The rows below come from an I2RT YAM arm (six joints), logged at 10 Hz.
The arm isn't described. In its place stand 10 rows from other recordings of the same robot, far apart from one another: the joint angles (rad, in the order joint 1, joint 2, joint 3, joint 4, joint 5, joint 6), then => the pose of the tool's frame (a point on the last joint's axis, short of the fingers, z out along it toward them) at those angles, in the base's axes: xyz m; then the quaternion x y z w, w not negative.
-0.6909, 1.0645, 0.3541, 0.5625, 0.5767, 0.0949 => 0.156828, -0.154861, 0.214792, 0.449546, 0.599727, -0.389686, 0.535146
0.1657, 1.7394, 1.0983, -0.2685, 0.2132, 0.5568 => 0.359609, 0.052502, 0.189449, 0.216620, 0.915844, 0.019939, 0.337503
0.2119, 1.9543, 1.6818, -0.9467, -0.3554, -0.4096 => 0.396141, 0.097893, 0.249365, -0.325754, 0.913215, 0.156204, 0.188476
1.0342, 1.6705, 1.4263, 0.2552, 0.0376, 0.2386 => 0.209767, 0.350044, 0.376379, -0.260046, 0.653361, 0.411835, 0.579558
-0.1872, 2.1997, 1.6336, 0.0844, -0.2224, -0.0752 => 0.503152, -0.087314, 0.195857, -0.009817, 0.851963, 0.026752, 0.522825
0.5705, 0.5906, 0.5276, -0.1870, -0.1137, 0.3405 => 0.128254, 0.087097, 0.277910, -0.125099, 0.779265, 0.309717, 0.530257
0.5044, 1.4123, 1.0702, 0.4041, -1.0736, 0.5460 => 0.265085, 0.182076, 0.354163, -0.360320, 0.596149, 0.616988, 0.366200
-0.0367, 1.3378, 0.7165, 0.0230, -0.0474, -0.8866 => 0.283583, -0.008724, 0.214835, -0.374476, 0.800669, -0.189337, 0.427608
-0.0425, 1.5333, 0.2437, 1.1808, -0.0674, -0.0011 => 0.244487, -0.007997, 0.146697, -0.007088, 0.744392, 0.010535, 0.667622
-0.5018, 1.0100, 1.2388, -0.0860, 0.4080, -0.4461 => 0.177479, -0.113484, 0.466251, 0.170904, 0.636769, -0.455818, 0.597952
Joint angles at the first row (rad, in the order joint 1, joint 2, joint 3, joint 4, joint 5, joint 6):
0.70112, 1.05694, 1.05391, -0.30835, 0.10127, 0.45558
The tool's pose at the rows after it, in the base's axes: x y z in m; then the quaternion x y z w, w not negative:
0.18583, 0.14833, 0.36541, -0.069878, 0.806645, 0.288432, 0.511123
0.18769, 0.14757, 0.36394, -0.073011, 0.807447, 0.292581, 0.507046
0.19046, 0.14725, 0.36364, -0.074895, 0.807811, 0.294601, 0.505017
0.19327, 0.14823, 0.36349, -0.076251, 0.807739, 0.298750, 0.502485
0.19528, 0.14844, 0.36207, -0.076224, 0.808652, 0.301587, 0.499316
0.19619, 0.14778, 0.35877, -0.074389, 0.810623, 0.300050, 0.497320
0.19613, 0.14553, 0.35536, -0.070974, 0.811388, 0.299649, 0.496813
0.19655, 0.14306, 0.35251, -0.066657, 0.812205, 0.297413, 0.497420
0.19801, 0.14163, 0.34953, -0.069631, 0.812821, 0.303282, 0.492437
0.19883, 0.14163, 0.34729, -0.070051, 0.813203, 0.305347, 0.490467
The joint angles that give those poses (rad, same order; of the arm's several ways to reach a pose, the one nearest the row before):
0.68581, 1.04771, 1.03705, -0.30680, 0.08138, 0.45405
0.67499, 1.05075, 1.03389, -0.30374, 0.05833, 0.45254
0.66427, 1.05843, 1.03698, -0.30069, 0.04149, 0.44948
0.65809, 1.06917, 1.04155, -0.29455, 0.02615, 0.45100
0.65197, 1.07532, 1.04008, -0.28995, 0.01386, 0.45405
0.64735, 1.07534, 1.02933, -0.28533, 0.01227, 0.45558
0.63970, 1.06767, 1.01246, -0.27769, 0.00919, 0.45866
0.63053, 1.06153, 0.99865, -0.27157, 0.00922, 0.46020
0.61824, 1.06152, 0.98790, -0.26386, -0.01814, 0.46019
0.61514, 1.06305, 0.98026, -0.25619, -0.02606, 0.46173

